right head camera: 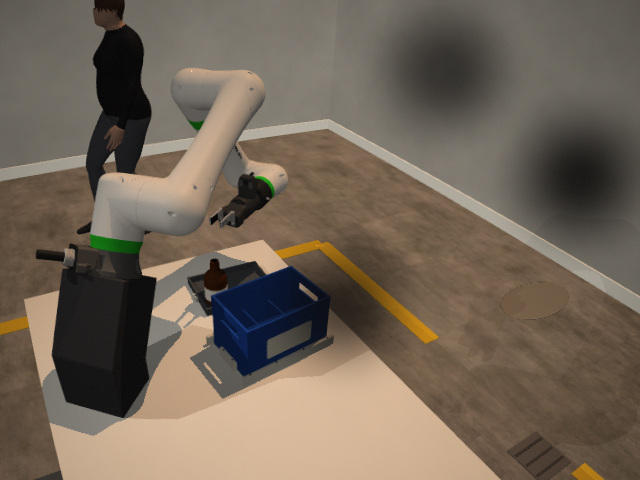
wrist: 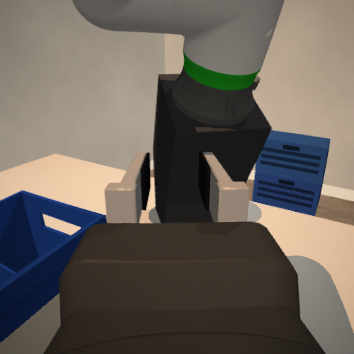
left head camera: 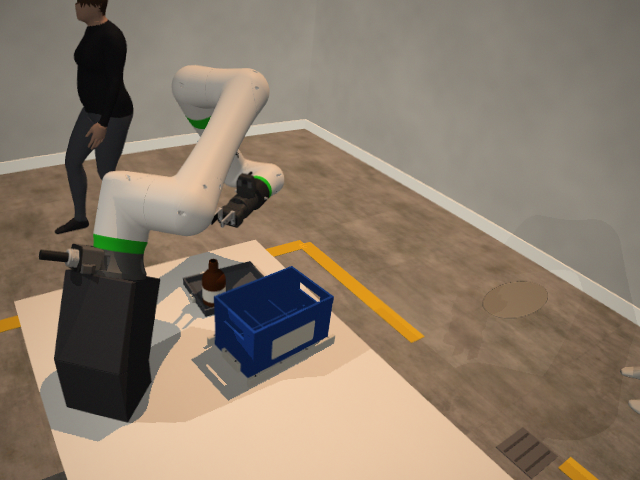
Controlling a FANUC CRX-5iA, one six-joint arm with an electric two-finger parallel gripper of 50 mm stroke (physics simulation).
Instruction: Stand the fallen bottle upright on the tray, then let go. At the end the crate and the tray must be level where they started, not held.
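Places are measured from the arm's base along level axes (x ahead, y left, z up), in centimetres.
Where they show: gripper, fingertip midpoint: (right head camera: 215, 223) (wrist: 174, 169) (left head camera: 216, 223); arm's base at its link origin: (right head camera: 111, 273) (wrist: 211, 97) (left head camera: 115, 274).
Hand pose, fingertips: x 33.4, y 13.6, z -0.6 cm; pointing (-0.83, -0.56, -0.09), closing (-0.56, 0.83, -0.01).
Note:
Things, the pixels of their centre, and the offset from my fingertips. "*": a spot on its surface instead.
- brown bottle at the middle of its body: (left head camera: 213, 281) (right head camera: 215, 281) dy +1.3, dx -0.2, dz -21.5 cm
- dark grey tray at a spot on its surface: (left head camera: 251, 265) (right head camera: 256, 265) * dy +12.3, dx +19.4, dz -27.7 cm
- blue crate at the middle of its body: (left head camera: 273, 321) (right head camera: 270, 320) dy -24.2, dx +6.1, dz -21.0 cm
The brown bottle (left head camera: 212, 280) (right head camera: 215, 279) with a white label stands upright on the dark grey tray (left head camera: 251, 265) (right head camera: 255, 265), at the tray's near left part. The tray lies on the table, partly hidden behind the blue crate (left head camera: 242, 338) (right head camera: 240, 335) (wrist: 37, 280). The crate stands level in front of the tray, on a light flat base. My gripper (left head camera: 219, 218) (right head camera: 218, 219) (wrist: 174, 169) is open and empty, above the bottle's neck and apart from it. The bottle and the tray do not show in the wrist view.
The robot's black pedestal (left head camera: 100, 341) (right head camera: 98, 341) (wrist: 210, 170) stands on the table at the left. A person (left head camera: 103, 72) (right head camera: 121, 72) stands on the floor behind the arm. A blue drawer cabinet (wrist: 290, 172) shows beyond the table in the wrist view.

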